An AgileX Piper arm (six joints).
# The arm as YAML. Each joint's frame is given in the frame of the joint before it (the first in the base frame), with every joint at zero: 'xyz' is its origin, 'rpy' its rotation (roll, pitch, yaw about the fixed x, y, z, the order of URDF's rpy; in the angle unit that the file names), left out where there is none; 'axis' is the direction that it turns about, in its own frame. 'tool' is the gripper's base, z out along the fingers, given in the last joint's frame.
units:
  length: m
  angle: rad
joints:
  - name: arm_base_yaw
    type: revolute
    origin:
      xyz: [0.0, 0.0, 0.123]
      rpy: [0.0, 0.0, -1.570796]
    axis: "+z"
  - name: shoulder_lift
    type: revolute
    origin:
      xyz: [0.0, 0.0, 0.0]
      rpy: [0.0, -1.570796, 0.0]
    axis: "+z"
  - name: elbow
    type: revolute
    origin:
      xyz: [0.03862, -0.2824, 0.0]
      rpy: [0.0, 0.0, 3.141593]
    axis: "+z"
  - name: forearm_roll
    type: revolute
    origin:
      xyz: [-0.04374, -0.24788, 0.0]
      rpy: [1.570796, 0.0, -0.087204]
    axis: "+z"
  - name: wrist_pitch
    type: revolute
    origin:
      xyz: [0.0, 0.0, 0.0]
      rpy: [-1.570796, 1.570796, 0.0]
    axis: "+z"
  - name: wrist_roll
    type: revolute
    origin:
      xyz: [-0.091, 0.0, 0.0]
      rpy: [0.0, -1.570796, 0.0]
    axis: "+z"
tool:
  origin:
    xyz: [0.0, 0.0, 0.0]
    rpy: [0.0, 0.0, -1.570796]
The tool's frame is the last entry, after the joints.
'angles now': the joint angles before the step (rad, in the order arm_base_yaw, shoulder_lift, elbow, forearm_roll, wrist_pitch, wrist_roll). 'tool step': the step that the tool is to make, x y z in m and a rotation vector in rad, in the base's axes. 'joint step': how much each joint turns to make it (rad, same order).
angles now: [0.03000, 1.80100, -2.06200, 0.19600, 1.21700, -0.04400]
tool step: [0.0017, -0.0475, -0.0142, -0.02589, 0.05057, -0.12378]
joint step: [-0.11598, -0.00092, 0.04885, -0.02802, 0.00206, -0.00096]
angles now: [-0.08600, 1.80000, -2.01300, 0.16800, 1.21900, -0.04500]
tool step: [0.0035, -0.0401, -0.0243, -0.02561, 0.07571, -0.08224]
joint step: [-0.09494, 0.02481, 0.04917, -0.02303, 0.00101, -0.02294]
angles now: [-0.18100, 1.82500, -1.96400, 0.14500, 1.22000, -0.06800]
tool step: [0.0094, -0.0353, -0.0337, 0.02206, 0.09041, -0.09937]
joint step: [-0.07787, 0.06504, 0.02499, -0.01006, -0.00005, 0.02314]
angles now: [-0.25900, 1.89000, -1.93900, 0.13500, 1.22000, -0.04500]
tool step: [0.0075, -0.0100, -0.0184, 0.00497, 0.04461, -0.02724]
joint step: [-0.01589, 0.04314, 0.00096, -0.01204, -0.00111, 0.01111]
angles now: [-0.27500, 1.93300, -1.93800, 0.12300, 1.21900, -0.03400]
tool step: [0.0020, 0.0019, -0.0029, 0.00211, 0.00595, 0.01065]
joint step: [0.00499, 0.00695, -0.00006, 0.00300, 0.00011, -0.00600]
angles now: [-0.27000, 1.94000, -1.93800, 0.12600, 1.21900, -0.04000]
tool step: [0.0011, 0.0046, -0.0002, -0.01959, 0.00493, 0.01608]
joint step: [0.01493, 0.00000, 0.00005, -0.01897, -0.00004, -0.00307]
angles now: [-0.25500, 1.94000, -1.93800, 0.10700, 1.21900, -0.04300]
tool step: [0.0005, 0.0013, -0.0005, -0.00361, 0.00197, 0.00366]
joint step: [0.00407, 0.00089, 0.00034, -0.00403, -0.00023, 0.00005]
